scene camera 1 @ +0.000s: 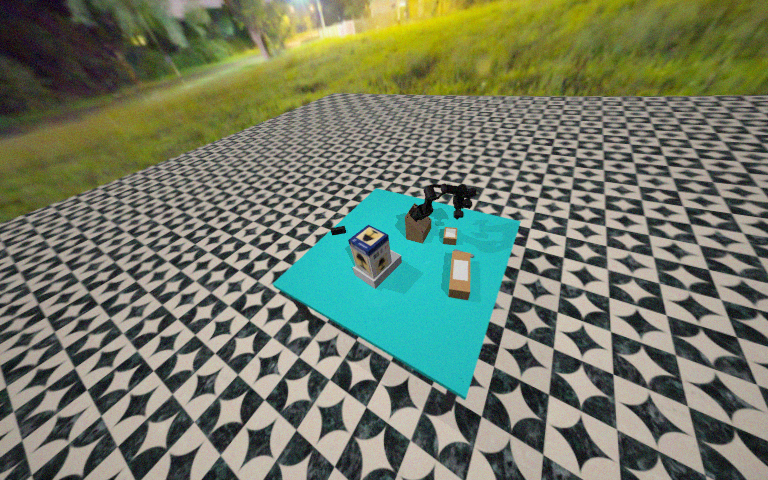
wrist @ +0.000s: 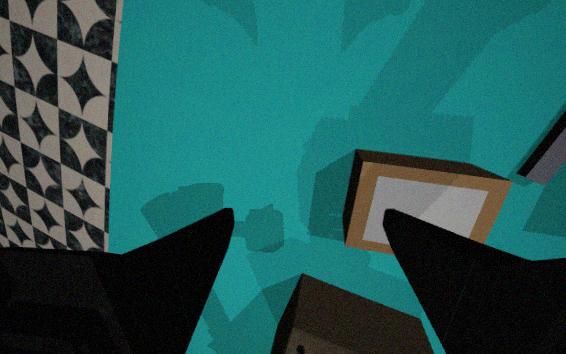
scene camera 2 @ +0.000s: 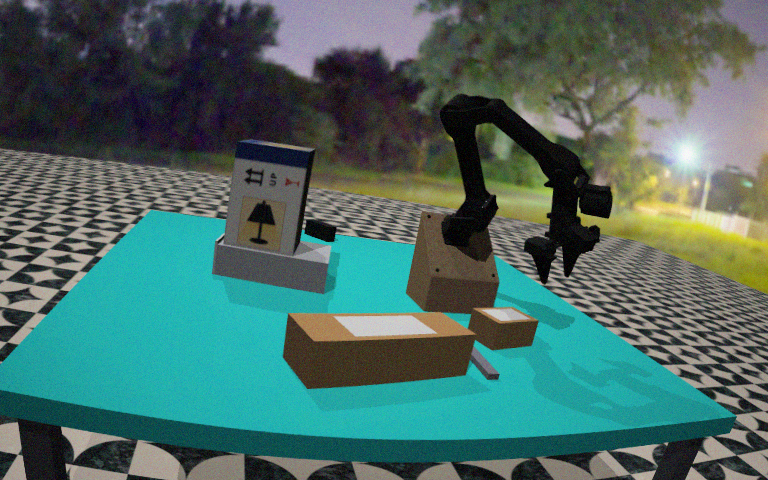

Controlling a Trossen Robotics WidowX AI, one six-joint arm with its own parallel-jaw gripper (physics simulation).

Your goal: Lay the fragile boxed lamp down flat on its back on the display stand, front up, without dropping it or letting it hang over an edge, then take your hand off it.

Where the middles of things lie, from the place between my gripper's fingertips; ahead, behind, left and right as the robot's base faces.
Now: hand 55 cm short of the grey display stand (scene camera 2: 306, 270), 36 cm to the left of it and 11 cm above it. From my hand the other things lie so: boxed lamp (scene camera 2: 270, 181) (58 cm ahead, 37 cm to the right, 5 cm above).
